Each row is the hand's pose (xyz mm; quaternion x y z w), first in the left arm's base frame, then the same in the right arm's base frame.
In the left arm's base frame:
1: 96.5 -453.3 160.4 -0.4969 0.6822 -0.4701 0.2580
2: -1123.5 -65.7 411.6 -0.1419 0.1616 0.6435 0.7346
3: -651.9 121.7 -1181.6 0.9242 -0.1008 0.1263 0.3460
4: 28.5 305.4 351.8 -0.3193 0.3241 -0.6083 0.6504
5: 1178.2 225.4 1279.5 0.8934 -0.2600 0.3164 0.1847
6: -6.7 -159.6 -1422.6 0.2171 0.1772 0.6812 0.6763
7: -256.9 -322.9 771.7 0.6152 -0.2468 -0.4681 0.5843
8: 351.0 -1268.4 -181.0 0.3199 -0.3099 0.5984 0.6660
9: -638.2 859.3 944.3 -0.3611 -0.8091 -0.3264 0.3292
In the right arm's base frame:
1: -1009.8 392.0 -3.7 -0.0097 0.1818 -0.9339 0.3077
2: -1087.3 491.2 -1302.1 -0.7582 -0.0689 0.1311 0.6350
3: 179.4 -453.0 -754.5 0.3626 -0.3963 0.6353 0.5549
4: -591.4 981.4 -311.1 -0.0307 -0.3817 -0.8397 0.3851
5: -1079.5 1928.7 715.1 0.2604 -0.3171 0.8321 0.3732
6: 236.0 -632.6 -34.7 -0.5230 -0.0720 0.3833 0.7579
7: -1375.2 832.3 -437.5 0.4107 -0.8221 0.0738 0.3872
8: -1340.4 -293.8 512.2 -0.4885 -0.4326 0.5910 0.4743
9: -684.2 1583.9 -1165.9 0.3083 0.7947 0.1706 0.4943

